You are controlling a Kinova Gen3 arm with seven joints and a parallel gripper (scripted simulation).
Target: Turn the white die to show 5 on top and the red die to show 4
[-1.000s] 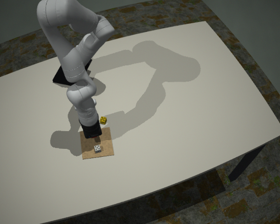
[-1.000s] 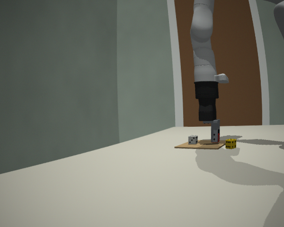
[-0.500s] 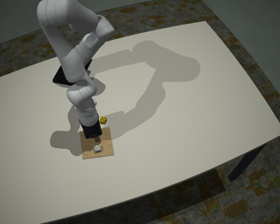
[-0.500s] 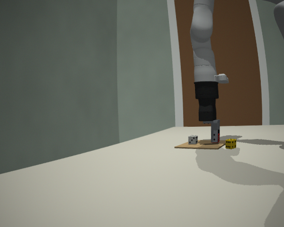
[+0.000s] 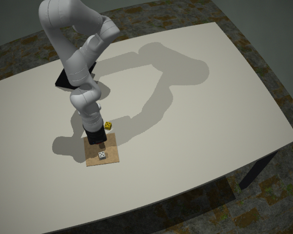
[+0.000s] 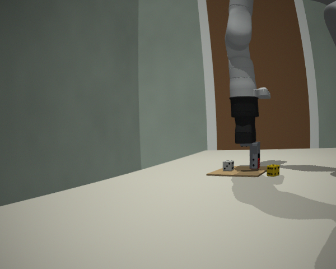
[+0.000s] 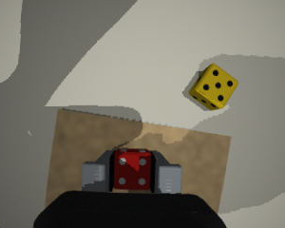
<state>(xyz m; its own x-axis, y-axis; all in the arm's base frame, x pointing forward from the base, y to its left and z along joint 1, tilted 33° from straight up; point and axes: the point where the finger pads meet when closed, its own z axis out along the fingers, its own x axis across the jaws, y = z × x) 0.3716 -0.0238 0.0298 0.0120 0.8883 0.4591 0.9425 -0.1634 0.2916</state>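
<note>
Now: the red die 10 mm below my hand. Also, from my hand: white die (80 mm ahead, 10 mm below); brown mat (40 mm ahead, 30 mm below); yellow die (60 mm behind, 60 mm to the left, 20 mm below).
</note>
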